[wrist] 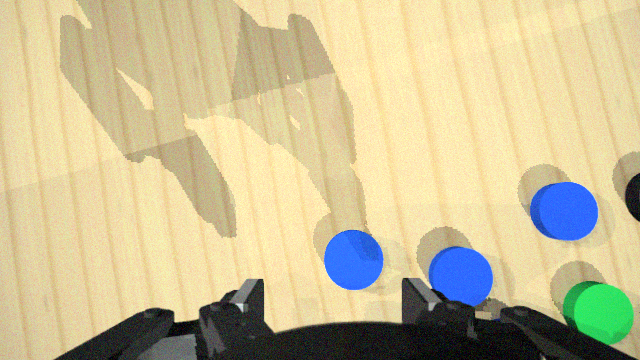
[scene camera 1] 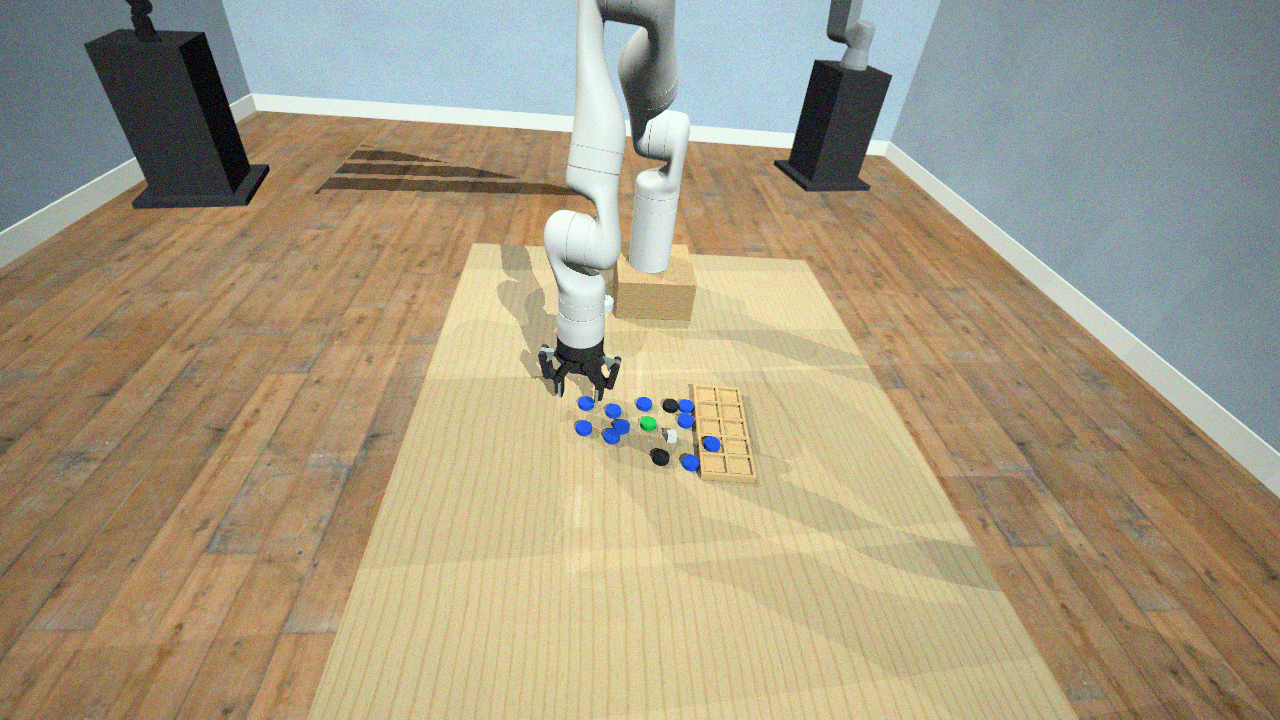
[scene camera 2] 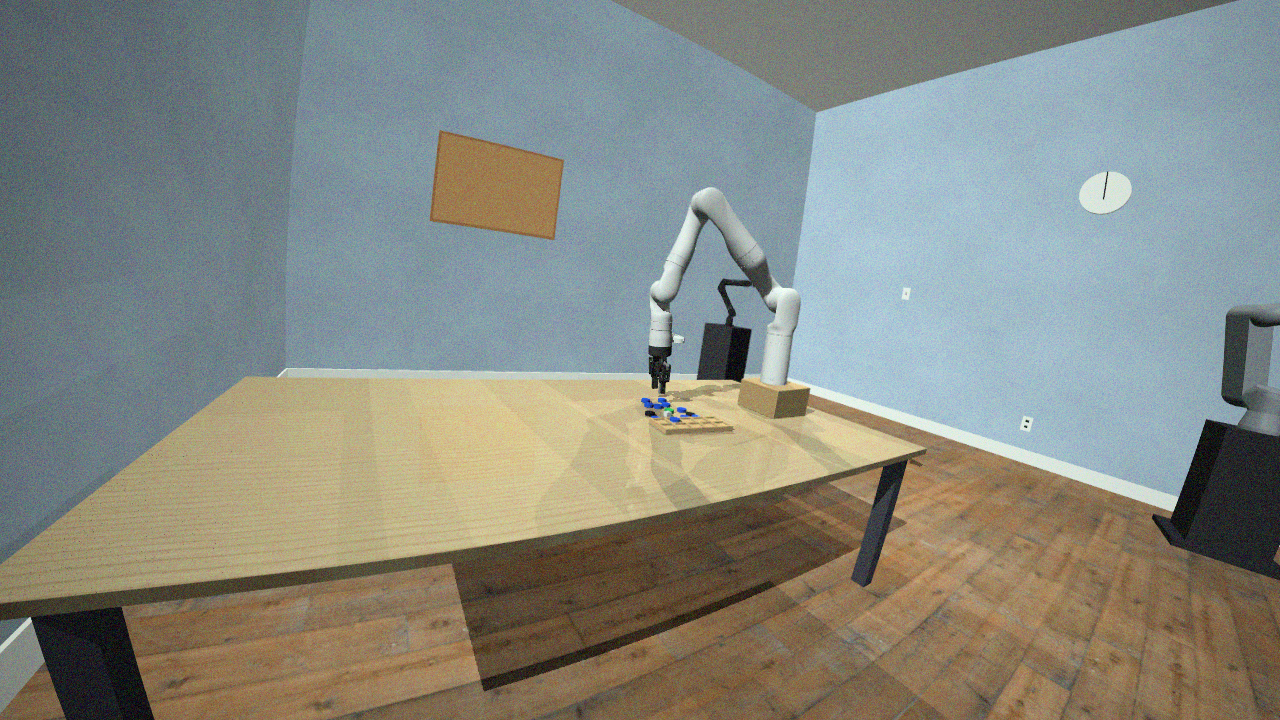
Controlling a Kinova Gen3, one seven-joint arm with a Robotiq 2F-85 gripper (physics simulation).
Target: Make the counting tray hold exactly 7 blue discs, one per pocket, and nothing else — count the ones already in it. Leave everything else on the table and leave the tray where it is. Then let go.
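The wooden counting tray (scene camera 1: 724, 480) (scene camera 2: 702, 429) has two columns of pockets. One blue disc (scene camera 1: 711, 444) sits in a left-column pocket. Several blue discs lie loose left of the tray, three close by its left edge. My gripper (scene camera 1: 579, 393) (scene camera 2: 660, 390) (wrist: 332, 301) is partly open, empty and pointing down above the table at the far left of the group. The nearest blue disc (scene camera 1: 585, 402) (wrist: 353, 260) shows just ahead of the fingertips, between their lines. Another blue disc (scene camera 1: 613, 411) (wrist: 460, 276) lies beyond the right finger, which partly borders it in the wrist view.
A green disc (scene camera 1: 648, 423) (wrist: 602, 313), two black discs, one at the back (scene camera 1: 670, 405) and one in front (scene camera 1: 659, 456), and a small white cube (scene camera 1: 671, 436) lie between the blue discs. The arm's wooden base block (scene camera 1: 654, 298) (scene camera 2: 773, 399) stands behind.
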